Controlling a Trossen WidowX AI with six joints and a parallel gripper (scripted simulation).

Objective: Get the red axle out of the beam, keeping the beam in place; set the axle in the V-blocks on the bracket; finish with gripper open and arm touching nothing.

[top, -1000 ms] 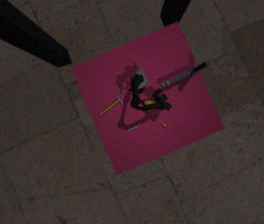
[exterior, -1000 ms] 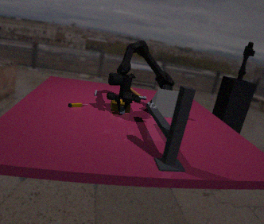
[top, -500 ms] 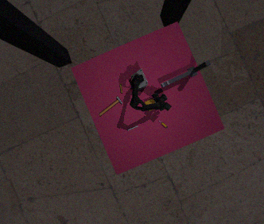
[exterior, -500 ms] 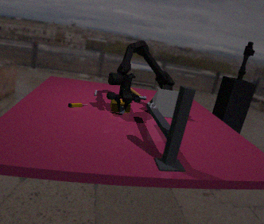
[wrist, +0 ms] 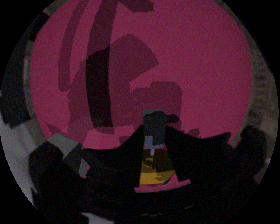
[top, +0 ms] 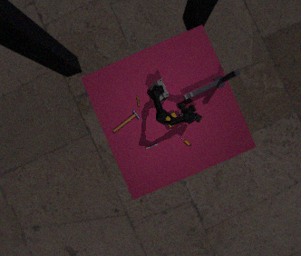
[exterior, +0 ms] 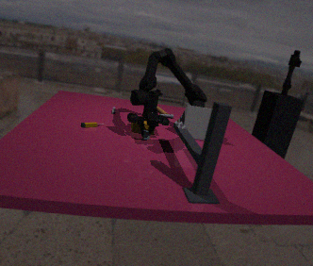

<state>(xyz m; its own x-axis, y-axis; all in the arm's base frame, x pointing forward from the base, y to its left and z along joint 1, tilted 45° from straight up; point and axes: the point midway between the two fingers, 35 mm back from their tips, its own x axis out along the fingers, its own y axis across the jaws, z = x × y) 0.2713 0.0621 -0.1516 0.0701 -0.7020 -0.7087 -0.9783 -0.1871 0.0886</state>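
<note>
Now: gripper tip 1 cm short of the yellow block, 13 cm to the left of it and 1 cm below it. The rest, counted from my gripper tip: black tool 26 cm ahead, 6 cm to the right; then upright peg 2 cm to the right, 1 cm above.
</note>
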